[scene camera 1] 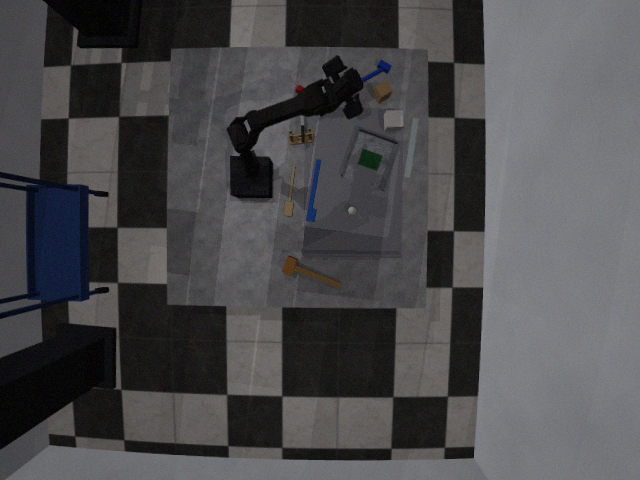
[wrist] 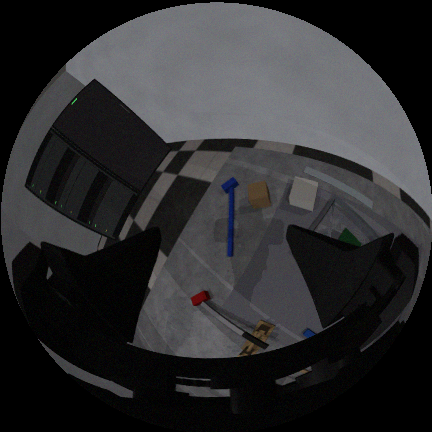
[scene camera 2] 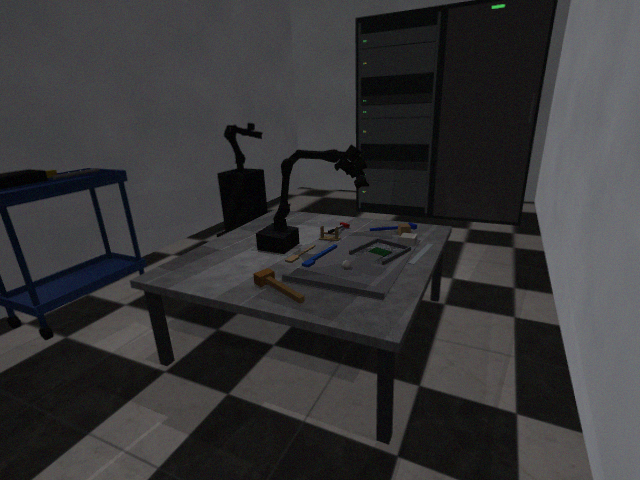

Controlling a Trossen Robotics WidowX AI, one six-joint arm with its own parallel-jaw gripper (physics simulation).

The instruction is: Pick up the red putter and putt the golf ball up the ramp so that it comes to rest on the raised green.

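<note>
The red putter's head is low between the fingers in the wrist view. Its thin shaft runs to a black grip on a small wooden stand. My gripper is open and empty, high above the table, beyond the putter head and near the dark blue mallet. The white golf ball sits on the grey course board. The green patch lies between low walls; the right finger partly hides it in the wrist view.
A dark blue mallet, a tan block and a white block are at the far side. A blue putter, a tan paddle, an orange mallet and a pale strip also lie on the table.
</note>
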